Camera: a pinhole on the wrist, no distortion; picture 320 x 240 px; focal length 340.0 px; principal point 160.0 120.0 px. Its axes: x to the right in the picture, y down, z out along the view. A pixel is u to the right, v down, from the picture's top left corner.
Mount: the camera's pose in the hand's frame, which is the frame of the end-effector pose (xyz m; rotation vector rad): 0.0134 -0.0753 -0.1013 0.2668 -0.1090 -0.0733
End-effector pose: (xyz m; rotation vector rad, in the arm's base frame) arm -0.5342 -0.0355 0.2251 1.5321 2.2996 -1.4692
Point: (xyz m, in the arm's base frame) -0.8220 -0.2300 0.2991
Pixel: 171.4 20.7
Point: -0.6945 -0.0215 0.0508
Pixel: outside the picture
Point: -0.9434 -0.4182 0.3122
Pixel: 138.1 18.6
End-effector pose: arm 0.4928 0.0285 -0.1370 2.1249 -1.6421 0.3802
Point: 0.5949 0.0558 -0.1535
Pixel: 144.1 103.1
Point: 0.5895 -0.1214 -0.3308
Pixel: 247.9 199.4
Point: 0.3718 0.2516 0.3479
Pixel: behind the camera
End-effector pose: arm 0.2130 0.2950 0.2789 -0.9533 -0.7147 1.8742
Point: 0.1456 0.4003 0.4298
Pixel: 278.2 132.5
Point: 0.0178 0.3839 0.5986
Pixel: 217.8 116.8
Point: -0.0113 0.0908 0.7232
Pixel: 37.3 151.7
